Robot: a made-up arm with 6 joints. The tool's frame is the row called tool. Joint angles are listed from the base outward.
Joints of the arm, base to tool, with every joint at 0 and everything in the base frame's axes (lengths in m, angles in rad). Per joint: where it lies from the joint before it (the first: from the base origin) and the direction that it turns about. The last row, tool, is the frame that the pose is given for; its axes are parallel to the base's.
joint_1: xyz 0 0 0.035 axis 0 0 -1
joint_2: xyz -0.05 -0.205 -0.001 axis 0 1 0
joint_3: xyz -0.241 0.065 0.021 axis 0 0 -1
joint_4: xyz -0.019 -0.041 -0.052 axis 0 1 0
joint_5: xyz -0.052 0.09 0.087 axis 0 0 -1
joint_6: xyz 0.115 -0.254 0.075 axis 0 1 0
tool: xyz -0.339 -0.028 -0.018
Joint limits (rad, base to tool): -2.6..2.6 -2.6..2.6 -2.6..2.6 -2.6..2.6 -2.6..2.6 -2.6..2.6
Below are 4 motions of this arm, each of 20 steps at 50 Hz.
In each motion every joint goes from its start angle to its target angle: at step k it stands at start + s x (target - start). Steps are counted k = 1, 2, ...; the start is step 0. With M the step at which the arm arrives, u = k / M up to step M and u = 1 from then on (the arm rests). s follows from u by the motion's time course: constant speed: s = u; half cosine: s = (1 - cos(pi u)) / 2; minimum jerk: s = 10 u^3 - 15 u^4 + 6 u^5.
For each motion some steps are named. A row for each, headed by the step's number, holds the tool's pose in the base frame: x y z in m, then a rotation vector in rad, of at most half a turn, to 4 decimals.
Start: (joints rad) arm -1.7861 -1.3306 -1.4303 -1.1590 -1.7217 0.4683
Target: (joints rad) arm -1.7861 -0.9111 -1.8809 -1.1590 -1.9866 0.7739
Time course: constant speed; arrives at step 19
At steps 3, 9, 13, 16, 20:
3: 0.4291 -0.3364 -0.0303 0.1349 2.0277 -0.2461
9: 0.4493 -0.3576 0.0158 0.0875 1.9515 -0.2058
13: 0.4658 -0.3637 0.0499 0.0354 1.9077 -0.1737
16: 0.4793 -0.3634 0.0770 -0.0140 1.8790 -0.1483
20: 0.4935 -0.3585 0.1051 -0.0719 1.8539 -0.1226

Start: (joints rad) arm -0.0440 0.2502 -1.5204 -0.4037 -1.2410 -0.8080
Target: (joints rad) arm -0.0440 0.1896 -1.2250 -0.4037 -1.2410 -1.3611
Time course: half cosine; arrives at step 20
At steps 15, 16, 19, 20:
15: -0.2265 0.0908 -0.0299 1.8359 -0.9079 1.9890
16: -0.2302 0.0955 -0.0304 1.8522 -0.9248 1.9631
19: -0.2365 0.1040 -0.0310 1.8802 -0.9550 1.9177
20: -0.2369 0.1046 -0.0310 1.8821 -0.9572 1.9146

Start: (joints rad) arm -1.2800 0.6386 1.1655 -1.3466 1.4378 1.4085
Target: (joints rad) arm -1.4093 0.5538 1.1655 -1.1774 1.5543 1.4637
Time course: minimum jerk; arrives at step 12
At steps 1, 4, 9, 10, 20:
1: -0.5275 -0.4578 0.1372 0.7764 0.2081 -0.3201
4: -0.5212 -0.4613 0.1429 0.8073 0.2439 -0.3237
9: -0.4972 -0.4738 0.1648 0.9047 0.3682 -0.3370
10: -0.4945 -0.4751 0.1672 0.9137 0.3809 -0.3385
20: -0.4931 -0.4758 0.1685 0.9185 0.3875 -0.3393

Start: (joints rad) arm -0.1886 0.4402 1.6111 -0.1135 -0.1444 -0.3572
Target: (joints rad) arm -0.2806 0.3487 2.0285 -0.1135 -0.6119 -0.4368
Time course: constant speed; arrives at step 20
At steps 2, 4, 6, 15, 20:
2: -0.5133 -0.0094 0.2119 -0.6385 -0.0844 -1.1165
4: -0.5121 -0.0192 0.2063 -0.6368 -0.0964 -1.1023
6: -0.5107 -0.0290 0.2007 -0.6350 -0.1083 -1.0881
15: -0.5028 -0.0745 0.1768 -0.6235 -0.1604 -1.0256
20: -0.4972 -0.1005 0.1641 -0.6147 -0.1885 -0.9917

